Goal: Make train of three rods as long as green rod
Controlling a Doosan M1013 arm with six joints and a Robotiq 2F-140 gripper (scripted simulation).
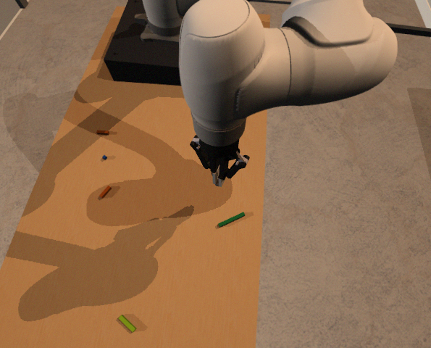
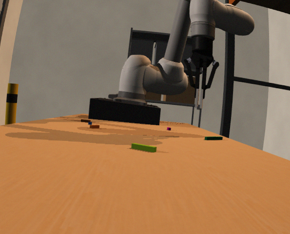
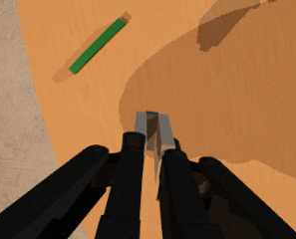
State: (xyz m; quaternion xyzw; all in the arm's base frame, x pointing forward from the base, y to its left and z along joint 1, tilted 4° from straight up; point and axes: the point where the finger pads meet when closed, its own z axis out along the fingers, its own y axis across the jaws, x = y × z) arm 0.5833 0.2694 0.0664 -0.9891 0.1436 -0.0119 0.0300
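My gripper is now 38 cm to the left of the blue rod, 12 cm above it and 6 cm past it. Also, from my hand: green rod (12 cm below, 7 cm ahead, 5 cm to the left); then magenta rod (16 cm behind, 12 cm below, 8 cm to the right); then grey rod (3 cm below).
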